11 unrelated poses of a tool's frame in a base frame.
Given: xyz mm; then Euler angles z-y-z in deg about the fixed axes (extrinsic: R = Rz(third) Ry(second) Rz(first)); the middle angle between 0 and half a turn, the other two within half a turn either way.
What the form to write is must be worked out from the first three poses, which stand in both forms.
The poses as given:
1: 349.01, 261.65, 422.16, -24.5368, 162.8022, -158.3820
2: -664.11, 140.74, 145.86, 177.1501, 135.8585, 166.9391
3: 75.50, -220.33, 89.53, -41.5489, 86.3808, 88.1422
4: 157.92, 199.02, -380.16, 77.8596, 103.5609, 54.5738
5: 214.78, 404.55, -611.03, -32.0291, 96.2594, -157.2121
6: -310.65, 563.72, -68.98, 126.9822, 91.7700, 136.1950
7: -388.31, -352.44, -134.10, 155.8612, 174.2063, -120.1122
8: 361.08, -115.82, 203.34, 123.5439, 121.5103, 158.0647
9: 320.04, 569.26, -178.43, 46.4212, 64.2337, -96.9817
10: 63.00, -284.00, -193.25, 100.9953, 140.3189, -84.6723
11: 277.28, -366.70, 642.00, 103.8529, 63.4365, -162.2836
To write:
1: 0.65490, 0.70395, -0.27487; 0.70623, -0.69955, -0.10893; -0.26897, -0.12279, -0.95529; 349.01, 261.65, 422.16
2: -0.70943, 0.19095, -0.67842; 0.11354, 0.98099, 0.15738; 0.69557, 0.03463, -0.71762; -664.11, 140.74, 145.86
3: 0.66444, -0.74664, 0.03235; 0.02572, 0.06611, 0.99748; -0.74690, -0.66194, 0.06312; 75.50, -220.33, 89.53
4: -0.82522, -0.03850, 0.56349; 0.52651, 0.30870, 0.79215; -0.20444, 0.95038, -0.23448; 157.92, 199.02, -380.16
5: -0.12020, 0.38167, -0.91645; 0.52475, -0.75921, -0.38501; -0.84272, -0.52719, -0.10903; 214.78, 404.55, -611.03
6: -0.56636, 0.39860, -0.72136; -0.56365, 0.45123, 0.69188; 0.60128, 0.79844, -0.03089; -310.65, 563.72, -68.98
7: -0.10173, -0.99352, -0.05064; -0.99054, 0.10587, -0.08732; 0.09212, 0.04128, -0.99489; -388.31, -352.44, -134.10
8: -0.57924, -0.19766, -0.79083; -0.66524, 0.67530, 0.31848; 0.47110, 0.71057, -0.52265; 361.08, -115.82, 203.34
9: 0.68263, 0.72252, -0.10947; -0.38550, 0.22878, -0.89390; -0.62081, 0.65240, 0.43470; 320.04, 569.26, -178.43
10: 0.99103, -0.11976, 0.05929; -0.05500, -0.76993, -0.63576; 0.12178, 0.62679, -0.76961; 63.00, -284.00, -193.25
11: 0.39745, 0.34073, -0.85202; -0.89229, 0.36020, -0.27218; 0.21416, 0.86842, 0.44719; 277.28, -366.70, 642.00
